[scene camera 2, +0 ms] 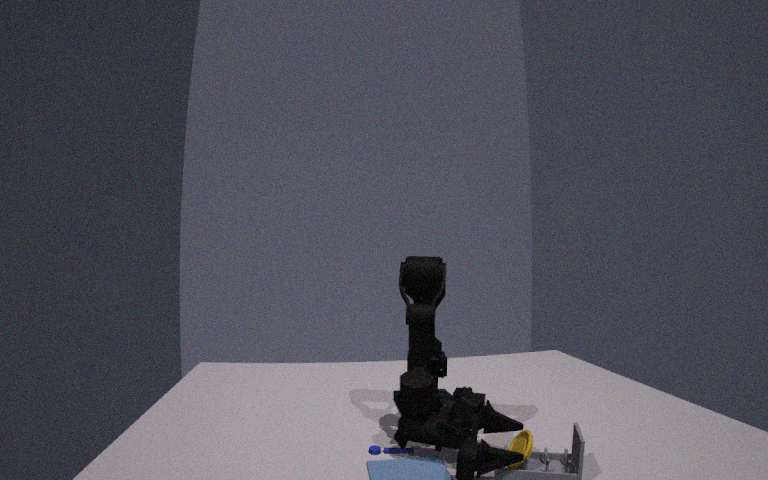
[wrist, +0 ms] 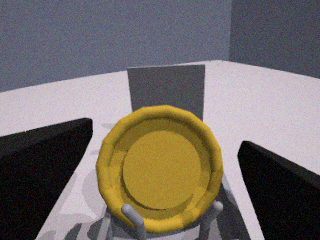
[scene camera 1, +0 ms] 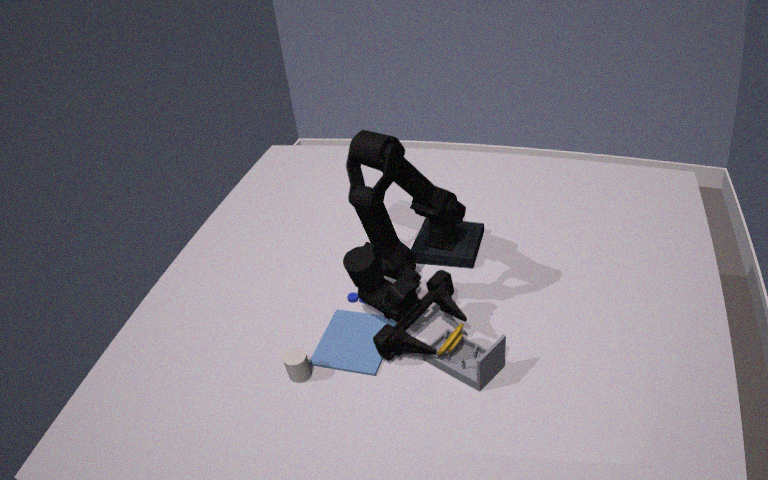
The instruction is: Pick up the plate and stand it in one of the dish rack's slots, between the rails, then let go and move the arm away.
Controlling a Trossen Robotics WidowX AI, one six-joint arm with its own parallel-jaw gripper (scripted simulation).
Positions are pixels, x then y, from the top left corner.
Labels:
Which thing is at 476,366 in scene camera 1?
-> A grey dish rack.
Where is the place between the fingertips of my gripper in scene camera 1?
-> At 451,335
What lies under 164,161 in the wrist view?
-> A yellow plate.

